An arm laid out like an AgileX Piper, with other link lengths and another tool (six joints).
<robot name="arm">
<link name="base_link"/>
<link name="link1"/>
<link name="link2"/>
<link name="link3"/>
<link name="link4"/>
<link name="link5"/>
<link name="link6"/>
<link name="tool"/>
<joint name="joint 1" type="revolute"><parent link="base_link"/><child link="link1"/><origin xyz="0 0 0.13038"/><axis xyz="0 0 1"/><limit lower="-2.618" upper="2.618"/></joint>
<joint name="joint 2" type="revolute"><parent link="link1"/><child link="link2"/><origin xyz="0 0 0"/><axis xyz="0 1 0"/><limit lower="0" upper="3.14"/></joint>
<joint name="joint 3" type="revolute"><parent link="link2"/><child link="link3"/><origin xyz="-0.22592 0 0.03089"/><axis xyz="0 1 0"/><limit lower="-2.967" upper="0"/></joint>
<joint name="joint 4" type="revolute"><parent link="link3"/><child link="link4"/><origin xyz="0.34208 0 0.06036"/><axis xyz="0.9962 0 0.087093"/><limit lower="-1.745" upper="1.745"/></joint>
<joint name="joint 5" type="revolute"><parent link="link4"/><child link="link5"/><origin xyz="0 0 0"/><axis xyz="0 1 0"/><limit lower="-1.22" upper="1.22"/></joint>
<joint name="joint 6" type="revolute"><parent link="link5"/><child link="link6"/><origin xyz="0.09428 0 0.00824"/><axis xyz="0.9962 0 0.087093"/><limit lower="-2.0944" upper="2.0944"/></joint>
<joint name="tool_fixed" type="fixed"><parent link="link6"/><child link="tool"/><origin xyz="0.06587 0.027 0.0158" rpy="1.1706 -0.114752 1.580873"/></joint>
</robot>
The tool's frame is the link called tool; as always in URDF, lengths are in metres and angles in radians.
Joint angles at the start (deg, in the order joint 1, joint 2, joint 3, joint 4, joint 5, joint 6):
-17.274 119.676 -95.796 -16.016 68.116 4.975
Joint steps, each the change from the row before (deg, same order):
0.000 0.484 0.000 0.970 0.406 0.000
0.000 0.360 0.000 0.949 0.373 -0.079
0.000 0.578 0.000 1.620 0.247 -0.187
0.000 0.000 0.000 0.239 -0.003 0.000
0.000 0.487 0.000 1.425 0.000 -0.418
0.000 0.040 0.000 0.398 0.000 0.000
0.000 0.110 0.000 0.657 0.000 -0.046
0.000 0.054 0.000 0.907 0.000 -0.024
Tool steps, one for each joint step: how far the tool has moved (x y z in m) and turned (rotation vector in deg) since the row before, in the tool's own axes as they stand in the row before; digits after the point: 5 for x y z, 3 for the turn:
0.00319 -0.00339 0.00274 1.045 0.645 0.458
0.00288 -0.00277 0.00188 0.890 0.662 0.404
0.00501 -0.00351 0.00318 1.102 1.220 0.677
0.00061 -0.00004 -0.00012 0.041 0.183 0.148
0.00440 -0.00250 0.00279 0.731 1.189 0.382
0.00107 -0.00024 0.00010 0.109 0.301 0.239
0.00181 -0.00059 0.00048 0.223 0.508 0.343
0.00237 -0.00038 -0.00007 0.212 0.696 0.530

